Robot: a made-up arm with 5 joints.
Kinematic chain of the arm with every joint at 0, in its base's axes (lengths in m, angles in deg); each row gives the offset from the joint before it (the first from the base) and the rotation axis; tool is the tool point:
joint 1: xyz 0 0 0.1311 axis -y
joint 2: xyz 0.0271 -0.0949 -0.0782 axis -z
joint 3: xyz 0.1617 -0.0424 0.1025 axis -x
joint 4: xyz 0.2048 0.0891 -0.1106 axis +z
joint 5: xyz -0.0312 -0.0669 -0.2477 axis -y
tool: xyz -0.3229 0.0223 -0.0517
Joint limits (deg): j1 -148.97..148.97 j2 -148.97..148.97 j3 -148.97..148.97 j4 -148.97..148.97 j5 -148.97..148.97
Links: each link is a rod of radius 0.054 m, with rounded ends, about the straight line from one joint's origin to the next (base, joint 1, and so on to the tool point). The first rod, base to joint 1, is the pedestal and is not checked.
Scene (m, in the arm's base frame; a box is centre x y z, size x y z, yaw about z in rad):
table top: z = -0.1
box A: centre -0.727 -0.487 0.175 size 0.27 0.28 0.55 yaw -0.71
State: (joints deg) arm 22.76 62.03 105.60 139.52 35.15
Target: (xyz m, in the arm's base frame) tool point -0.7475 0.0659 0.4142
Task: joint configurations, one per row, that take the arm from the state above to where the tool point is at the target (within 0.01 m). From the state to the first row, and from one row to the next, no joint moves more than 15 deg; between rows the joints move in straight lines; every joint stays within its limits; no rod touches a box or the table.
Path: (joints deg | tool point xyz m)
1: 12.02 75.56 112.36 132.25 33.65 | -0.4173 -0.7951 0.3701
2: 1.27 89.10 119.12 124.99 32.16 | -0.4620 -0.6644 0.5227
3: -9.47 102.63 125.88 117.72 30.66 | -0.4159 -0.5275 0.6775
4: -20.21 116.17 132.63 110.45 29.16 | -0.2926 -0.4003 0.7989
5: -10.67 127.98 118.26 111.49 37.42 | -0.5889 -0.1803 0.6729
6: -1.13 139.79 103.88 112.53 45.68 | -0.7475 0.0658 0.4142

